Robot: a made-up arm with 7 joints. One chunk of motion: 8 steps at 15 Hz.
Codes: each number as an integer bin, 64 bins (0 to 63) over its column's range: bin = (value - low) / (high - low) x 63, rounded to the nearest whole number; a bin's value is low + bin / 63 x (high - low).
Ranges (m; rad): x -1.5..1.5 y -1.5..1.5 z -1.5..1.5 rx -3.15..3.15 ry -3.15..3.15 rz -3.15..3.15
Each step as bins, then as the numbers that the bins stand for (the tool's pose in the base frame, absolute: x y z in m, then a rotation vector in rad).
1 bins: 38 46 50 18 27 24
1 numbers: 0.3095 0.6905 0.8810 -1.3500 -0.4500 -0.7500
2 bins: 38 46 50 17 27 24
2 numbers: 0.3095 0.6905 0.8810 -1.4500 -0.4500 -0.7500
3 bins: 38 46 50 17 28 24
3 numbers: 0.3095 0.6905 0.8810 -1.4500 -0.3500 -0.7500
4 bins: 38 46 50 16 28 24
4 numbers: 0.3095 0.6905 0.8810 -1.5500 -0.3500 -0.7500
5 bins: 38 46 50 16 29 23
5 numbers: 0.3095 0.6905 0.8810 -1.5500 -0.2500 -0.8500
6 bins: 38 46 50 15 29 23
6 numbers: 0.3095 0.6905 0.8810 -1.6500 -0.2500 -0.8500
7 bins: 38 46 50 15 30 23
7 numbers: 0.3095 0.6905 0.8810 -1.6500 -0.1500 -0.8500
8 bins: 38 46 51 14 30 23
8 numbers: 0.3095 0.6905 0.9286 -1.7500 -0.1500 -0.8500
